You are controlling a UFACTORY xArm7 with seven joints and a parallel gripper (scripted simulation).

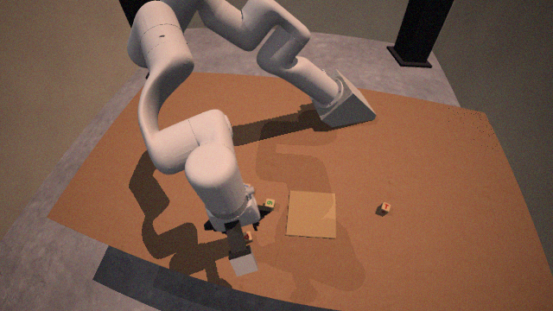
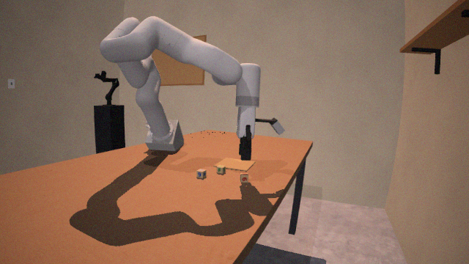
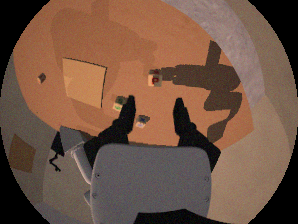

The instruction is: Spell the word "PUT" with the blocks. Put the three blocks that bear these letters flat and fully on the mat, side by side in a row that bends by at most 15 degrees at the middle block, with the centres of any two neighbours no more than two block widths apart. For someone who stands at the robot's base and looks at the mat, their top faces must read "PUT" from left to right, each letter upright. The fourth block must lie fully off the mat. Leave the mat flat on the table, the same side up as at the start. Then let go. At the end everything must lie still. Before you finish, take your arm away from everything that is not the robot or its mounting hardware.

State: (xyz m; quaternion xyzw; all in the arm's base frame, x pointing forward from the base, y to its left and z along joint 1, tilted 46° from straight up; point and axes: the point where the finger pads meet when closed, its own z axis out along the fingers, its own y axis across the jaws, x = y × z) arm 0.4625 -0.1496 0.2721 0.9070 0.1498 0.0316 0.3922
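The P block is 9 cm below my hand. From my hand the other things lie so: T block (41 cm to the left, 9 cm below, 5 cm behind); tan mat (19 cm to the left, 10 cm below, 6 cm behind).
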